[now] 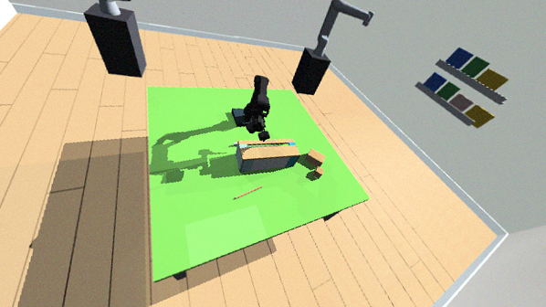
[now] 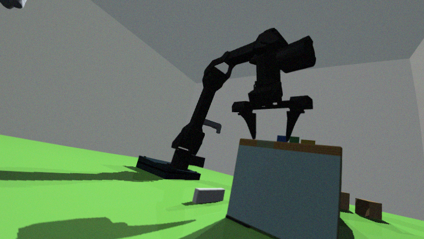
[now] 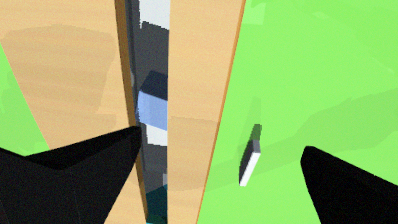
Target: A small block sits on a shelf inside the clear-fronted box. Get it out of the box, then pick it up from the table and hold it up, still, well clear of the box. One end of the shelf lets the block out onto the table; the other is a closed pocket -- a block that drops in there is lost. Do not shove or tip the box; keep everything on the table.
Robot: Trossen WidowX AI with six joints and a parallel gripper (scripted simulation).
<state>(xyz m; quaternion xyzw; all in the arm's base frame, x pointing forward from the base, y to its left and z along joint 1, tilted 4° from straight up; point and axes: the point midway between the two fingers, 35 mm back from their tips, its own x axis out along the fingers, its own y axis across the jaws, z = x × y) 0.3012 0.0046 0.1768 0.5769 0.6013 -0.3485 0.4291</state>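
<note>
Right now my gripper tip is 3 cm short of the box, 5 cm to the right of it and 10 cm above it. Round my gripper tip: thin stick 30 cm ahead, 10 cm to the right, 16 cm below; blue block 5 cm ahead, 4 cm to the left, 7 cm below.
</note>
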